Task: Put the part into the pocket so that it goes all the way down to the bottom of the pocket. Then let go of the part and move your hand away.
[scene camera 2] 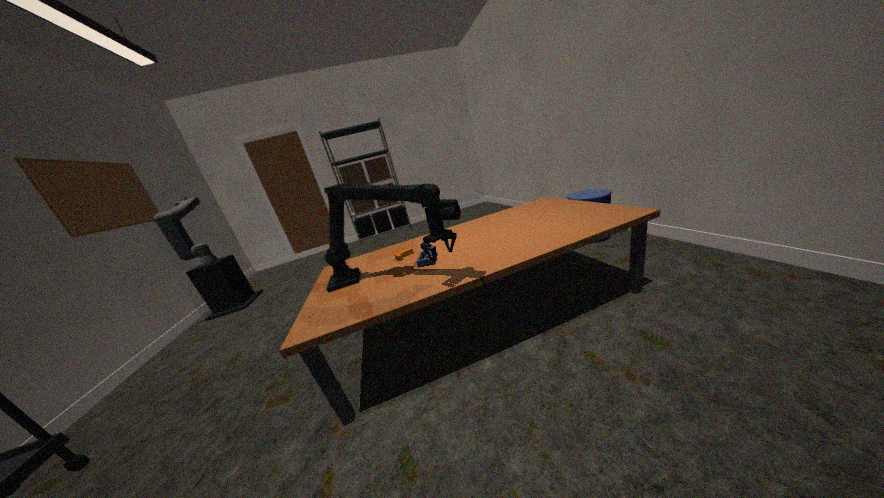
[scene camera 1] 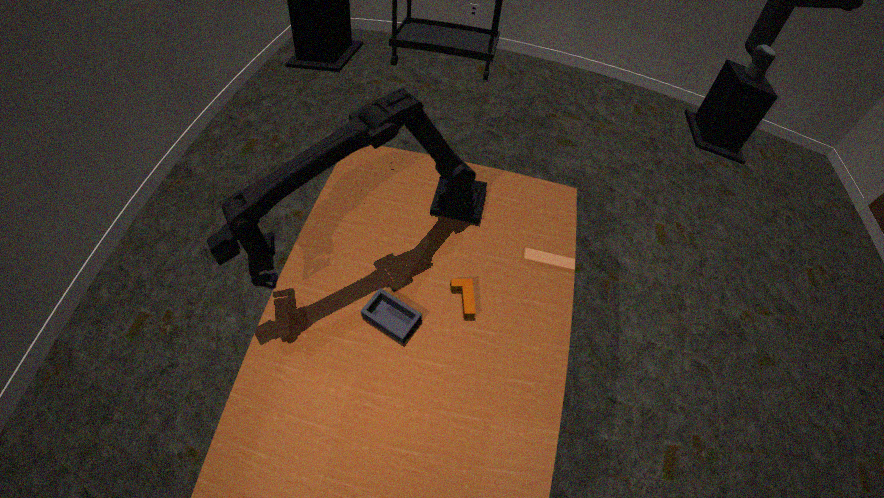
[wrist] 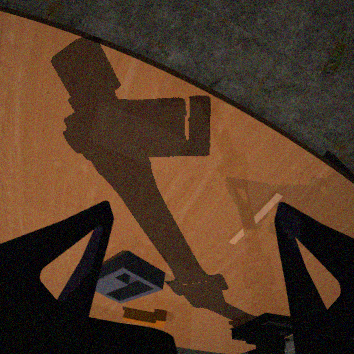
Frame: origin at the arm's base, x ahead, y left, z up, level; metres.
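Seen in the pictures: gripper, between the fingertips: (scene camera 2: 442,257) (scene camera 1: 272,272) (wrist: 191,210); arm's base, origin of its link: (scene camera 2: 344,276) (scene camera 1: 459,196) (wrist: 267,333).
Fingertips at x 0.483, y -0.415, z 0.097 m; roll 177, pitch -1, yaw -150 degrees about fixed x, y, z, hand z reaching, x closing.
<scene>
Offsets run from my fingertips to a thing's top centre. Level surfaces: height alone.
The orange L-shaped part {dz -0.095, dx -0.131, dy +0.502 m} (scene camera 1: 469,301) (scene camera 2: 403,254) (wrist: 144,315) lies flat on the table, apart from the pocket block. The grey-blue block with the pocket {dz -0.089, dx -0.025, dy +0.327 m} (scene camera 1: 383,329) (scene camera 2: 426,262) (wrist: 145,267) stands on the table beside it; in scene camera 1 it is left of the part, and its recess looks empty. My gripper (scene camera 1: 264,281) (scene camera 2: 437,254) (wrist: 191,210) is open with nothing between its fingers. It hangs above the table near the side edge, to the left of the pocket block in scene camera 1. In scene camera 2 a finger partly covers the pocket block.
The wooden table {dz -0.125 m} (scene camera 1: 395,420) (scene camera 2: 544,231) carries the arm's base (scene camera 1: 458,201) (scene camera 2: 343,278). The arm's dark shadow falls across the table, close to the pocket block. A pale strip (scene camera 1: 549,257) lies near the far side edge. A shelf rack and another arm on a pedestal stand away from the table.
</scene>
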